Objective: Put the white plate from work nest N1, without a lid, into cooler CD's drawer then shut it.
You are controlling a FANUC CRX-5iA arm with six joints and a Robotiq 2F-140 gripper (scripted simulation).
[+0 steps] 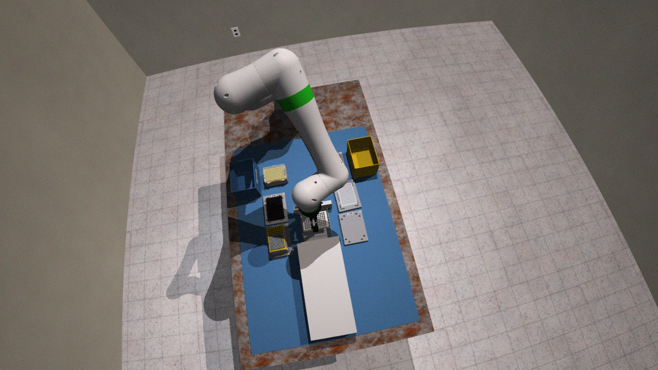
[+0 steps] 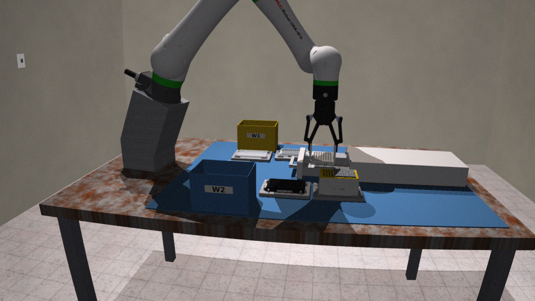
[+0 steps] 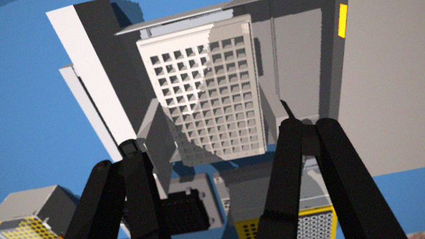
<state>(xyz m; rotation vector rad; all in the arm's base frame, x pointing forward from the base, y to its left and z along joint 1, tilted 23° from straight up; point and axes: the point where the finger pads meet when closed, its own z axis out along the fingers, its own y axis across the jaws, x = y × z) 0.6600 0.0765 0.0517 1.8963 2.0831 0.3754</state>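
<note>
Now: hand 3 cm short of the grey drawer and 5 cm above it. Also, from my hand: cooler CD (17 cm ahead, 2 cm to the left, 5 cm below); then grey nest N1 (4 cm ahead, 19 cm to the left, 7 cm below); then white plate (2 cm below).
</note>
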